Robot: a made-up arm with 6 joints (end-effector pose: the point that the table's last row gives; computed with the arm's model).
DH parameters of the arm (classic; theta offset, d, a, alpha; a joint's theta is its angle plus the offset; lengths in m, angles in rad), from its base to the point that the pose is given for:
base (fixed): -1.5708 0.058 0 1.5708
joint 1: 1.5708 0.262 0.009 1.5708
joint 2: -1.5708 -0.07 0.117 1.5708
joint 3: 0.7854 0 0.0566 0
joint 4: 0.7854 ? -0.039 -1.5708
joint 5: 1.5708 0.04 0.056 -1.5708
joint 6: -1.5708 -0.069 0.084 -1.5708
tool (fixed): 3.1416 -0.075 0 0
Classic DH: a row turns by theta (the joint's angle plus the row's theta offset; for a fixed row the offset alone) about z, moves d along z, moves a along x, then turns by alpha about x.
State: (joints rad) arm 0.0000 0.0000 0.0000 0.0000 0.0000 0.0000
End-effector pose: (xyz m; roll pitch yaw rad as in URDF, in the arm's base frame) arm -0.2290 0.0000 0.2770 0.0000 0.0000 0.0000
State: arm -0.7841 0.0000 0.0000 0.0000 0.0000 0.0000
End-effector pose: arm -0.2290 -0.1547 0.2130 0.7841 0.0000 0.0000
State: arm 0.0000 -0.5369 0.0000 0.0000 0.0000 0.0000
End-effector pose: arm -0.1262 0.0000 0.2306 0.0000 0.5369 0.0000
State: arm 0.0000 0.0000 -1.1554 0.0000 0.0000 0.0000
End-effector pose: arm -0.1148 -0.0351 0.2770 0.0000 0.0000 1.1554
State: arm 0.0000 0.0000 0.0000 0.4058 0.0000 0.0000
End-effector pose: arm -0.2307 0.0514 0.2770 0.0000 0.0000 -0.4058
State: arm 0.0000 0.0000 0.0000 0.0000 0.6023 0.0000
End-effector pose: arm -0.2290 0.0014 0.3194 -0.6023 0.0000 0.0000
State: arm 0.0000 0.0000 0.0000 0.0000 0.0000 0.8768
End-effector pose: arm -0.2564 0.0000 0.3686 0.0000 0.8768 0.0000
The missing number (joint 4, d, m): -0.229
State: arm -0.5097 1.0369 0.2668 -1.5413 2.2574 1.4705
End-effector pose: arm -0.4674 -0.0627 0.0823 0.0356 -0.9145 -1.8252
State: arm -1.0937 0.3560 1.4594 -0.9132 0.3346 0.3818
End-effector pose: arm -0.4057 -0.1762 0.2438 0.9058 0.5893 -0.2457
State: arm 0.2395 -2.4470 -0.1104 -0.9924 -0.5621 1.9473
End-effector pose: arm -0.2203 -0.1722 -0.2958 -3.0060 -1.4313 1.8354
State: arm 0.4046 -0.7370 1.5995 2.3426 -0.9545 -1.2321
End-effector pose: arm -0.1303 0.0394 0.1337 1.7771 0.1325 0.9154
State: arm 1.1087 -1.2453 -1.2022 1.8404 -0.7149 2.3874
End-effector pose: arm 0.0552 0.0420 0.0657 -2.1402 0.7086 2.4641
